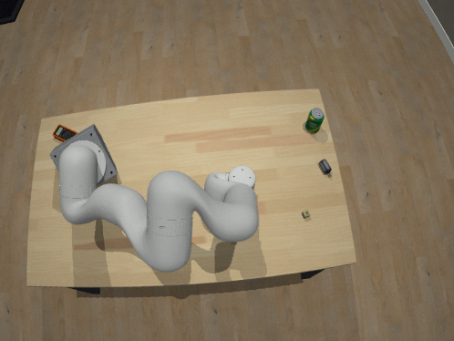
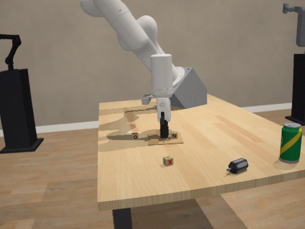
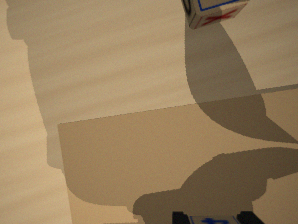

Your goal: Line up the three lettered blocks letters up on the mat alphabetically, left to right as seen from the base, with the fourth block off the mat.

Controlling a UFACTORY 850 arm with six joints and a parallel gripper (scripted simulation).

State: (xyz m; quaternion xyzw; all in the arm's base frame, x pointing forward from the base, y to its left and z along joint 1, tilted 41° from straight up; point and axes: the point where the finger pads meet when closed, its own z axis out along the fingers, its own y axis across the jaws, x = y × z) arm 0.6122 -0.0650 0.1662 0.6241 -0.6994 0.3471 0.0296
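Now: hand 30 mm above the tan mat. Round my hand: green can (340 mm ahead, 360 mm to the left, 30 mm above); orange meter (800 mm behind, 380 mm to the left, 10 mm below).
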